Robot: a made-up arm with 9 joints. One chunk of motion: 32 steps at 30 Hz.
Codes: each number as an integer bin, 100 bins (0 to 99) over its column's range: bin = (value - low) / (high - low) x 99, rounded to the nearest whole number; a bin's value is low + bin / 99 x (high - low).
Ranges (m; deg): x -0.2..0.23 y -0.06..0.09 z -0.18..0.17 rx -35..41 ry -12..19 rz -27..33
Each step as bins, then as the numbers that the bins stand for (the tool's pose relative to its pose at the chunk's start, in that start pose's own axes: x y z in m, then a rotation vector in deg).
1 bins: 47 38 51 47 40 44
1 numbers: 0.0041 -0.0024 0.0003 1.08 0.53 -0.33
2 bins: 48 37 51 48 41 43
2 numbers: 0.0085 -0.0039 0.0003 1.85 0.84 -0.94
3 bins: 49 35 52 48 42 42
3 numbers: 0.0128 -0.0070 0.0038 1.85 1.15 -1.55
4 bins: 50 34 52 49 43 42
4 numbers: 0.0172 -0.0085 0.0038 2.62 1.46 -1.55
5 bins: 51 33 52 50 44 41
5 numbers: 0.0215 -0.0100 0.0038 3.38 1.78 -2.15
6 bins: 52 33 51 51 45 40
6 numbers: 0.0259 -0.0100 0.0003 4.15 2.09 -2.76
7 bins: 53 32 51 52 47 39
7 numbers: 0.0302 -0.0115 0.0003 4.92 2.72 -3.36
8 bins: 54 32 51 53 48 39
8 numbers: 0.0345 -0.0115 0.0003 5.69 3.03 -3.36
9 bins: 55 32 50 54 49 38
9 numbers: 0.0389 -0.0115 -0.0032 6.45 3.34 -3.97
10 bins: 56 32 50 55 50 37
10 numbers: 0.0432 -0.0115 -0.0032 7.22 3.66 -4.58
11 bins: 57 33 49 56 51 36
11 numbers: 0.0476 -0.0100 -0.0068 7.99 3.97 -5.18
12 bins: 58 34 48 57 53 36
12 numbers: 0.0519 -0.0085 -0.0103 8.76 4.60 -5.18
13 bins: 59 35 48 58 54 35
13 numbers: 0.0563 -0.0070 -0.0103 9.53 4.91 -5.79
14 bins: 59 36 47 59 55 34
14 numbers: 0.0563 -0.0055 -0.0138 10.29 5.22 -6.39
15 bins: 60 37 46 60 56 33
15 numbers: 0.0606 -0.0039 -0.0174 11.06 5.54 -7.00
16 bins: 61 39 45 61 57 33
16 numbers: 0.0649 -0.0009 -0.0209 11.83 5.85 -7.00
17 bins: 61 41 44 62 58 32
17 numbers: 0.0649 0.0021 -0.0244 12.60 6.16 -7.61
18 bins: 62 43 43 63 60 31
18 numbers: 0.0693 0.0052 -0.0280 13.36 6.79 -8.21
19 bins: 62 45 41 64 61 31
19 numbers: 0.0693 0.0082 -0.0351 14.13 7.10 -8.21
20 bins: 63 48 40 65 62 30
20 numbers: 0.0736 0.0127 -0.0386 14.90 7.41 -8.82
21 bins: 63 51 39 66 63 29
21 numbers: 0.0736 0.0173 -0.0421 15.67 7.73 -9.42
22 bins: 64 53 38 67 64 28
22 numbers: 0.0780 0.0203 -0.0457 16.43 8.04 -10.03
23 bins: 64 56 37 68 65 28
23 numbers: 0.0780 0.0248 -0.0492 17.20 8.35 -10.03
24 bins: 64 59 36 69 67 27
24 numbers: 0.0780 0.0294 -0.0527 17.97 8.98 -10.64
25 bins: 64 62 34 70 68 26
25 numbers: 0.0780 0.0339 -0.0598 18.74 9.29 -11.24
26 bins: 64 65 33 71 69 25
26 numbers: 0.0780 0.0385 -0.0633 19.51 9.61 -11.85
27 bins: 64 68 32 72 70 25
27 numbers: 0.0780 0.0430 -0.0669 20.27 9.92 -11.85
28 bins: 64 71 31 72 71 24
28 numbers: 0.0780 0.0476 -0.0704 20.27 10.23 -12.45
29 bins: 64 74 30 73 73 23
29 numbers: 0.0780 0.0521 -0.0739 21.04 10.86 -13.06
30 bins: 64 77 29 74 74 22
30 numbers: 0.0780 0.0567 -0.0775 21.81 11.17 -13.67
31 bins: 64 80 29 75 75 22
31 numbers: 0.0780 0.0612 -0.0775 22.58 11.48 -13.67
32 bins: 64 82 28 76 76 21
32 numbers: 0.0780 0.0642 -0.0810 23.34 11.80 -14.27
